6 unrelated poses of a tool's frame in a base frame.
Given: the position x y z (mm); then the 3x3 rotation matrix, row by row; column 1 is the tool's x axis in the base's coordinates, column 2 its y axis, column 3 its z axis. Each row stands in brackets.
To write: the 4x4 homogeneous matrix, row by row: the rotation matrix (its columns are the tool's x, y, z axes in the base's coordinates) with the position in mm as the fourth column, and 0 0 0 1 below. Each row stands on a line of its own. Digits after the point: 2 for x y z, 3 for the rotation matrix.
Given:
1: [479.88 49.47 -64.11], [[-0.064 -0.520 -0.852], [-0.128 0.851 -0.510], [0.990 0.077 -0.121]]
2: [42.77 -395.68 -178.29], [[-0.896 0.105 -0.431], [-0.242 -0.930 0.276], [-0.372 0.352 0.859]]
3: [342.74 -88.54 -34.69], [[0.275 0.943 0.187], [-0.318 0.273 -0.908], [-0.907 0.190 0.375]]
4: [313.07 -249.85 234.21], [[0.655 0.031 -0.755], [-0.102 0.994 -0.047], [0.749 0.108 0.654]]
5: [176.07 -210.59 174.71], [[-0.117 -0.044 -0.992], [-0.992 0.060 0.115], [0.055 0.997 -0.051]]
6: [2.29 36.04 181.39], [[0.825 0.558 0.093], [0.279 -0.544 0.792], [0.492 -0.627 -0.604]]
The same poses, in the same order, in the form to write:
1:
-0.064 -0.520 -0.852 479.88
-0.128 0.851 -0.510 49.47
0.990 0.077 -0.121 -64.11
0 0 0 1

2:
-0.896 0.105 -0.431 42.77
-0.242 -0.930 0.276 -395.68
-0.372 0.352 0.859 -178.29
0 0 0 1

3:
0.275 0.943 0.187 342.74
-0.318 0.273 -0.908 -88.54
-0.907 0.190 0.375 -34.69
0 0 0 1

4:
0.655 0.031 -0.755 313.07
-0.102 0.994 -0.047 -249.85
0.749 0.108 0.654 234.21
0 0 0 1

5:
-0.117 -0.044 -0.992 176.07
-0.992 0.060 0.115 -210.59
0.055 0.997 -0.051 174.71
0 0 0 1

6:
0.825 0.558 0.093 2.29
0.279 -0.544 0.792 36.04
0.492 -0.627 -0.604 181.39
0 0 0 1

